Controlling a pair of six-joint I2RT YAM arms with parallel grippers.
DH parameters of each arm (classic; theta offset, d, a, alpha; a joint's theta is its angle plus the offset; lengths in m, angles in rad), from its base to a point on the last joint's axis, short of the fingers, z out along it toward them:
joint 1: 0 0.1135 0.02 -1.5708
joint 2: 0 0 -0.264 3.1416
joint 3: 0.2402 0 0.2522 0
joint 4: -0.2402 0 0.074 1.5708
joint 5: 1.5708 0 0 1.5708
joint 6: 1.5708 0.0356 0 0
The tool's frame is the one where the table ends.
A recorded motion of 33 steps. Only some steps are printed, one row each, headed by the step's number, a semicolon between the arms.
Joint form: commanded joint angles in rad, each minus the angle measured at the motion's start. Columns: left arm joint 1, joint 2, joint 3, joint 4, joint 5, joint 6; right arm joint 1, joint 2, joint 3, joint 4, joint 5, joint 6.
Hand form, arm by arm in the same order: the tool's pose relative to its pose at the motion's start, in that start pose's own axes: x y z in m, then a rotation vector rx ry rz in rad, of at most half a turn. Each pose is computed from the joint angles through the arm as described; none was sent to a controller.
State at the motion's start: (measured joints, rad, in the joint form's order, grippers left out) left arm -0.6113 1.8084 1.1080 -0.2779 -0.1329 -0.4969; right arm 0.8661 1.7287 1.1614 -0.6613 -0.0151 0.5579
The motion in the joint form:
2: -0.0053 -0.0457 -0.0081 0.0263 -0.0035 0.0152; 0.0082 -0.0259 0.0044 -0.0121 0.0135 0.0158
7: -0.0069 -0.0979 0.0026 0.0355 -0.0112 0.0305; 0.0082 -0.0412 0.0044 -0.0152 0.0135 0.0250
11: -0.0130 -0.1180 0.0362 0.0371 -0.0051 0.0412; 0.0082 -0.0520 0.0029 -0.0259 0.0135 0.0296
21: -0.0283 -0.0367 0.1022 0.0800 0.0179 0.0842; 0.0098 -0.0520 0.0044 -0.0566 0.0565 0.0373
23: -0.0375 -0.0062 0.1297 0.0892 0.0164 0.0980; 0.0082 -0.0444 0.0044 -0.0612 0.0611 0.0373
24: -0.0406 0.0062 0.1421 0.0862 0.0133 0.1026; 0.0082 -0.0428 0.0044 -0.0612 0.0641 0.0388
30: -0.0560 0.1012 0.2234 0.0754 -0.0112 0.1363; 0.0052 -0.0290 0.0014 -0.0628 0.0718 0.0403
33: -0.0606 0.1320 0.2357 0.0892 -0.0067 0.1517; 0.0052 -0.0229 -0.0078 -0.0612 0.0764 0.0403
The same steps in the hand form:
2: -0.0060 -0.0032 -0.0139 0.0297 -0.0566 0.0109; 0.0008 0.0024 -0.0092 -0.0007 -0.0210 0.0079
7: -0.0168 -0.0065 -0.0329 0.0566 -0.1233 0.0171; 0.0008 0.0024 -0.0142 -0.0074 -0.0313 0.0171
11: -0.0276 -0.0133 -0.0457 0.0904 -0.1682 0.0252; 0.0020 0.0017 -0.0174 -0.0067 -0.0301 0.0217
21: -0.0369 -0.0288 -0.0303 0.1291 -0.1817 0.0783; 0.0039 -0.0007 -0.0177 0.0447 -0.0289 0.0281
23: -0.0396 -0.0355 -0.0248 0.1350 -0.1870 0.0980; 0.0041 -0.0017 -0.0153 0.0557 -0.0215 0.0294
24: -0.0405 -0.0378 -0.0225 0.1324 -0.1854 0.1050; 0.0041 -0.0018 -0.0148 0.0590 -0.0219 0.0308
30: -0.0451 -0.0509 -0.0018 0.1063 -0.1733 0.1514; 0.0044 -0.0036 -0.0098 0.0764 -0.0113 0.0347
33: -0.0437 -0.0543 0.0072 0.1099 -0.1673 0.1714; 0.0063 -0.0050 -0.0060 0.0877 -0.0023 0.0343

